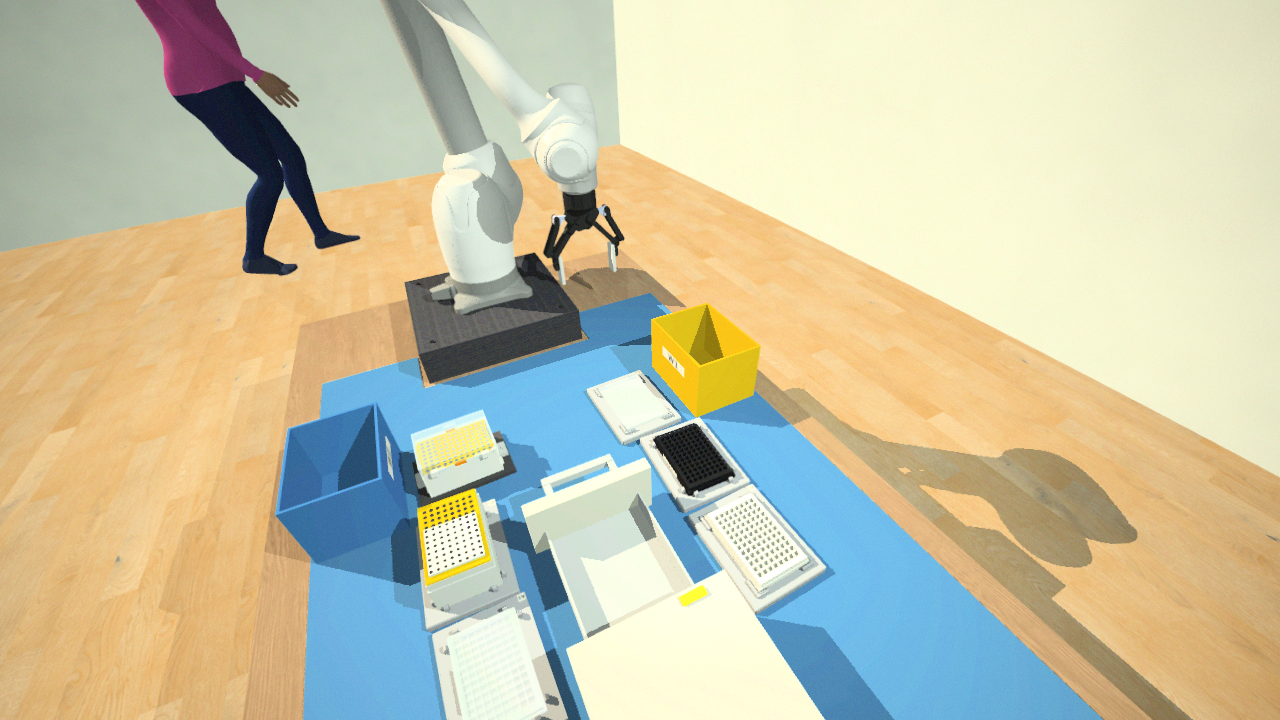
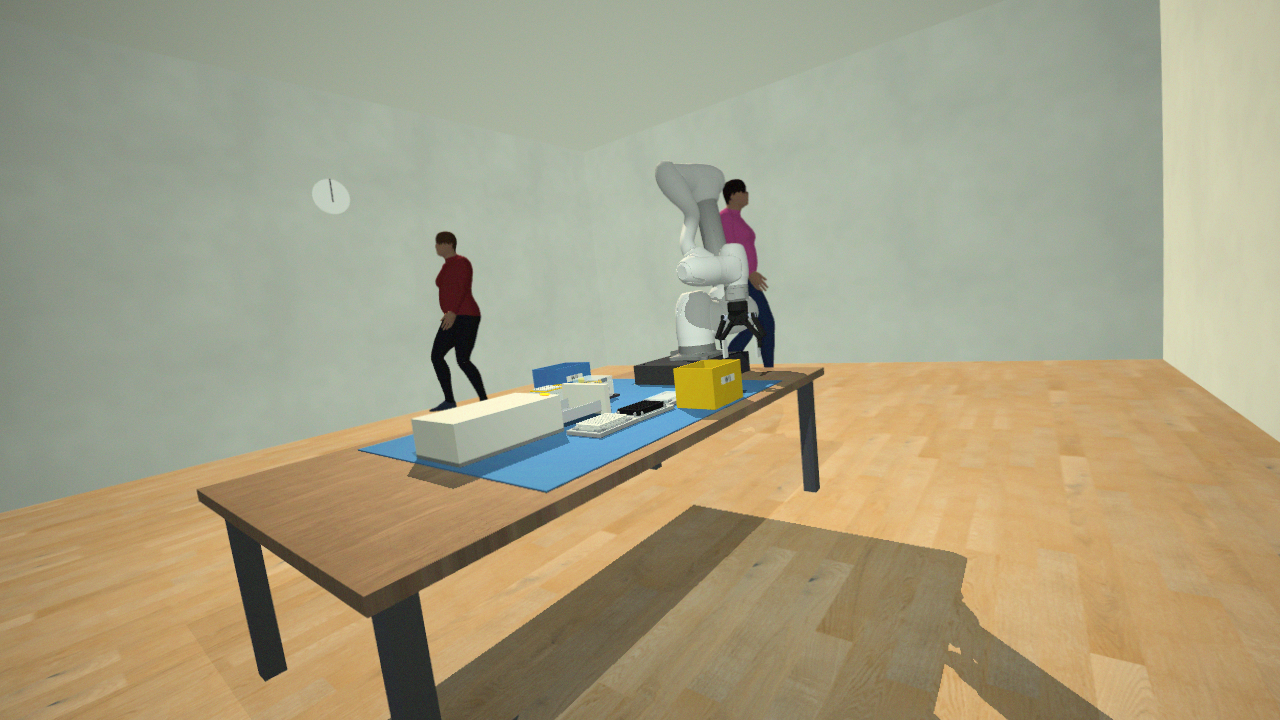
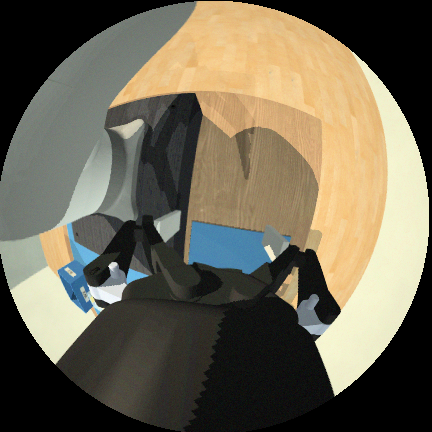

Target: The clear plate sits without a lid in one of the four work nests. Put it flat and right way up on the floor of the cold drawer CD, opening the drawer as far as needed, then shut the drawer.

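Seen in the pictures: gripper, fingertip midpoint: (image 1: 588,275) (image 2: 741,357) (image 3: 221,226); arm's base, origin of the base link: (image 1: 488,288) (image 2: 697,357) (image 3: 106,170).
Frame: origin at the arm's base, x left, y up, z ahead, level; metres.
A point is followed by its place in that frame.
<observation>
The clear plate (image 1: 496,667) {x -0.181, y -0.051, z 0.824 m} shows pale and translucent, without a lid, in the near left work nest (image 1: 447,662) {x -0.235, y -0.066, z 0.786 m}. The cold drawer (image 1: 586,505) {x -0.012, y -0.010, z 0.693 m} (image 2: 586,396) {x 0.011, y -0.021, z 0.693 m} stands pulled out of its white cabinet (image 1: 689,667) {x 0.002, y 0.025, z 0.946 m} (image 2: 487,429) {x 0.089, y -0.010, z 1.114 m}, its handle toward the robot base. Its floor shows pale, partly shaded, with no plate visible on it. My gripper (image 1: 588,266) {x 0.238, y 0.005, z 0.070 m} (image 2: 742,347) {x 0.238, y 0.005, z 0.070 m} (image 3: 221,226) {x 0.238, y 0.005, z 0.070 m} is open with nothing between its fingers. It hangs fingers down beside the robot base, above the far end of the table, well away from the plate and drawer.
A yellow bin (image 1: 729,380) {x 0.324, y -0.014, z 0.558 m} (image 2: 707,386) {x 0.368, y -0.009, z 0.559 m} stands at the far right, a blue bin (image 1: 340,519) {x -0.331, y -0.006, z 0.560 m} (image 3: 75,286) {x -0.259, y 0.023, z 0.410 m} at the left. A black plate (image 1: 693,454) {x 0.190, y -0.052, z 0.652 m} and a white plate (image 1: 759,540) {x 0.188, y -0.052, z 0.831 m} sit right of the drawer. Tip racks (image 1: 454,537) {x -0.188, y -0.001, z 0.666 m} (image 1: 456,443) {x -0.157, y 0.000, z 0.495 m} stand left of it.
</observation>
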